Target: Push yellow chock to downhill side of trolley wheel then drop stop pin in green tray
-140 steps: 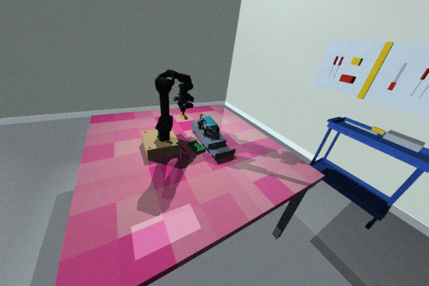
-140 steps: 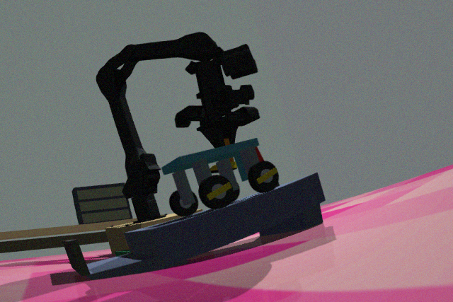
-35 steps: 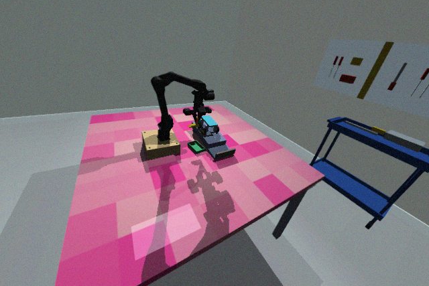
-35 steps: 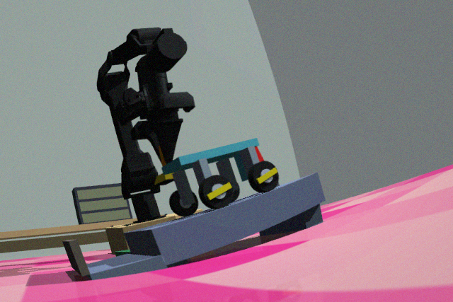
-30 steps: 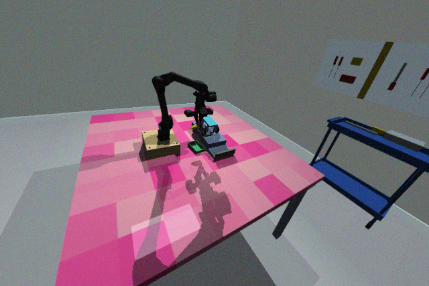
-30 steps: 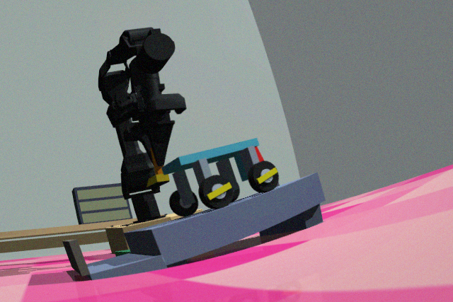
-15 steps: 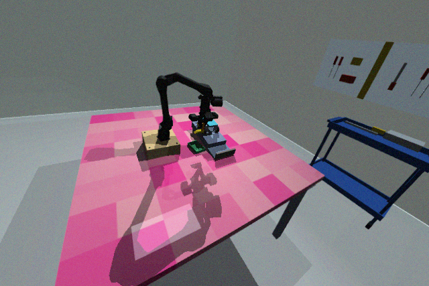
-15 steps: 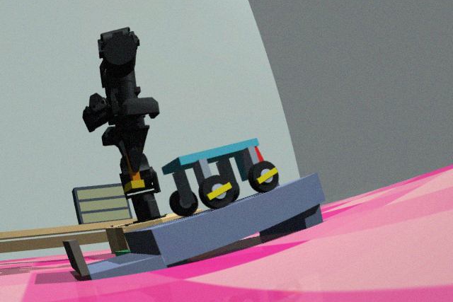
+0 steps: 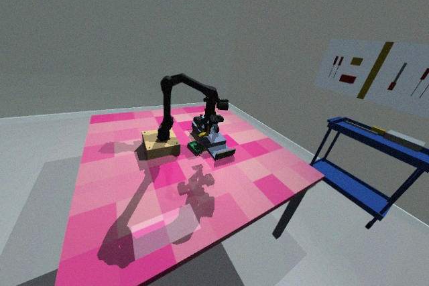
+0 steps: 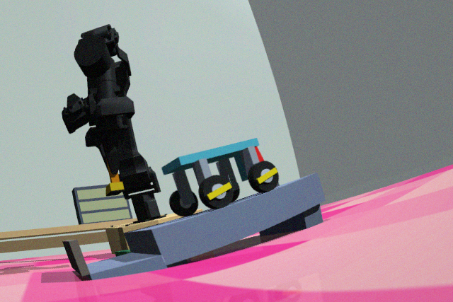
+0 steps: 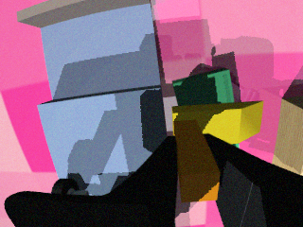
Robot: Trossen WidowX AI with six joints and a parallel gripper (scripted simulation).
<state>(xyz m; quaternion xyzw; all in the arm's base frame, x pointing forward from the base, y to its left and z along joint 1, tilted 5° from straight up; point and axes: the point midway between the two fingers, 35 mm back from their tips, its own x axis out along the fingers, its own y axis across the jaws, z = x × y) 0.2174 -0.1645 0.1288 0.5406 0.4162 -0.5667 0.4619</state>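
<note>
My gripper tip is 2 cm past the yellow chock and 1 cm above it. From my gripper tip the other things lie so: trolley 11 cm ahead, 12 cm to the left, 4 cm below; then stop plate 7 cm ahead, 13 cm to the right, 12 cm below; then green tray 4 cm behind, 5 cm to the left, 16 cm below.
</note>
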